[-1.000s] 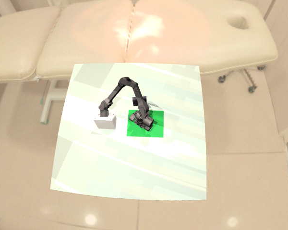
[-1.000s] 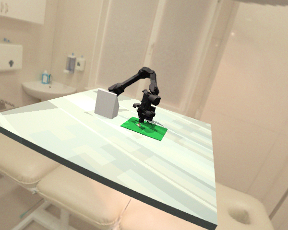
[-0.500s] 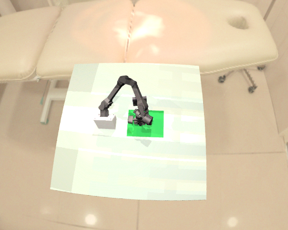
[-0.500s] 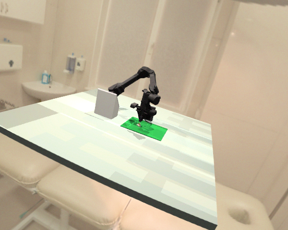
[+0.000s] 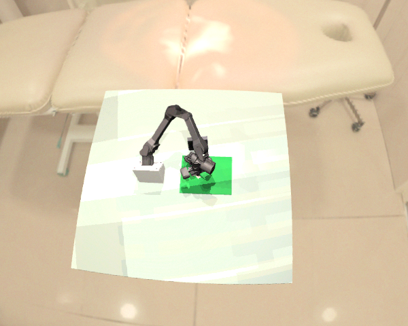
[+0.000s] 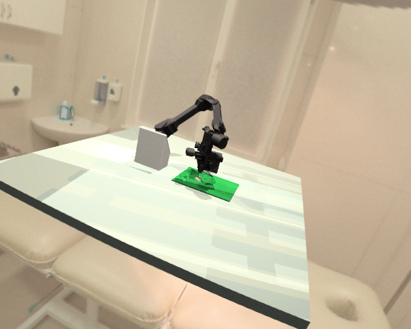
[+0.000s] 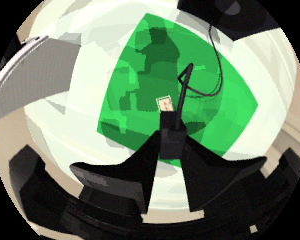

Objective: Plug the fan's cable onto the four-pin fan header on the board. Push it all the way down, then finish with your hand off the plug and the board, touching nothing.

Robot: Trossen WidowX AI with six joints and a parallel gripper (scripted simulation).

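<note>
My gripper tip is now 10 mm to the right of the pale four-pin header and 60 mm above it. Also, from my gripper tip: dark fan plug 10 mm to the left, 10 mm above; green board 50 mm ahead, 20 mm to the left, 80 mm below; black fan 190 mm to the left.
</note>
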